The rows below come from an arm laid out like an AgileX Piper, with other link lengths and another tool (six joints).
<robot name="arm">
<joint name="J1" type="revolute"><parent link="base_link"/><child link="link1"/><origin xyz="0 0 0.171" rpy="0 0 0"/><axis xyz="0 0 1"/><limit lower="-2.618" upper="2.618"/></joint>
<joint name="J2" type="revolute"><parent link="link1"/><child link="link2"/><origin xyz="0 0 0" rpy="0 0 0"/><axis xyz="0 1 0"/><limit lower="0" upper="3.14"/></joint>
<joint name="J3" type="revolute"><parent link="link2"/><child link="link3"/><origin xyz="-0.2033 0 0.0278" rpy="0 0 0"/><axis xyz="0 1 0"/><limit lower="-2.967" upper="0"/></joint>
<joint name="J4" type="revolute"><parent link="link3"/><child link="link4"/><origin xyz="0.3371 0 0.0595" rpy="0 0 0"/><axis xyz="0.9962 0 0.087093"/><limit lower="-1.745" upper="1.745"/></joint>
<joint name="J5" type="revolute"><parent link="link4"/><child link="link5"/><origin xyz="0 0 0" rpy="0 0 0"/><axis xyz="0 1 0"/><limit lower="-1.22" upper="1.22"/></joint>
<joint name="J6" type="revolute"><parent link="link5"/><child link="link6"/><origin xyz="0.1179 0 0.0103" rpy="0 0 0"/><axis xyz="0.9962 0 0.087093"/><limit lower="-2.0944" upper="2.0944"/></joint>
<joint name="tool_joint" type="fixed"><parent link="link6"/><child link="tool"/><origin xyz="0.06 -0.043 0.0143" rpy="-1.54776 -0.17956 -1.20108"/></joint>
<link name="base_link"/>
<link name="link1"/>
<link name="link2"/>
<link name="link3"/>
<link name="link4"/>
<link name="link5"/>
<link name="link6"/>
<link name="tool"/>
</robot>
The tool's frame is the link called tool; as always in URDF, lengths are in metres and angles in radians.
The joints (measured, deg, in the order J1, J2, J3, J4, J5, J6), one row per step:
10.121, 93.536, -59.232, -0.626, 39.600, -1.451
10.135, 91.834, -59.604, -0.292, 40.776, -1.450
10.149, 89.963, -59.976, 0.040, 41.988, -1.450
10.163, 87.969, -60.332, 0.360, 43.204, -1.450
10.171, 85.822, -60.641, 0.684, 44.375, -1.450
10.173, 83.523, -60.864, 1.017, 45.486, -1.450
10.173, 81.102, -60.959, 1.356, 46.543, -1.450
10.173, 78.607, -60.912, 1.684, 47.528, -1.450
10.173, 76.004, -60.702, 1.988, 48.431, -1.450
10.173, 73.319, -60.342, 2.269, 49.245, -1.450
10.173, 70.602, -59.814, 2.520, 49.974, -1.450
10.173, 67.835, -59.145, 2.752, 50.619, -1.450
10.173, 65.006, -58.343, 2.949, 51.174, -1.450
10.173, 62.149, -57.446, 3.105, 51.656, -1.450
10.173, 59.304, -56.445, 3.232, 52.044, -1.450
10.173, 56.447, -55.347, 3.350, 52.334, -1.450
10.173, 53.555, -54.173, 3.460, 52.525, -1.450
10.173, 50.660, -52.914, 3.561, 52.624, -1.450
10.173, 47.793, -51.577, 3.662, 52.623, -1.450
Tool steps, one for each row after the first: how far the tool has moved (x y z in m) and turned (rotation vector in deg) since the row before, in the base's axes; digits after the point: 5 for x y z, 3 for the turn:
0.00119, 0.00093, 0.01345, 0.443, -0.833, -0.153
0.00086, 0.00091, 0.01469, 0.474, -0.963, -0.135
0.00039, 0.00083, 0.01551, 0.490, -1.064, -0.111
-0.00016, 0.00073, 0.01637, 0.528, -1.211, -0.100
-0.00092, 0.00060, 0.01691, 0.565, -1.332, -0.090
-0.00191, 0.00045, 0.01685, 0.584, -1.378, -0.075
-0.00289, 0.00027, 0.01630, 0.578, -1.383, -0.054
-0.00385, 0.00006, 0.01579, 0.562, -1.413, -0.032
-0.00468, -0.00013, 0.01513, 0.545, -1.438, -0.015
-0.00546, -0.00033, 0.01391, 0.507, -1.393, 0.000
-0.00609, -0.00048, 0.01297, 0.487, -1.390, 0.010
-0.00661, -0.00066, 0.01216, 0.455, -1.415, 0.018
-0.00698, -0.00082, 0.01136, 0.415, -1.428, 0.024
-0.00719, -0.00094, 0.01023, 0.382, -1.411, 0.024
-0.00735, -0.00100, 0.00932, 0.375, -1.426, 0.023
-0.00746, -0.00104, 0.00874, 0.377, -1.484, 0.020
-0.00748, -0.00108, 0.00786, 0.370, -1.495, 0.017
-0.00735, -0.00107, 0.00687, 0.369, -1.489, 0.014

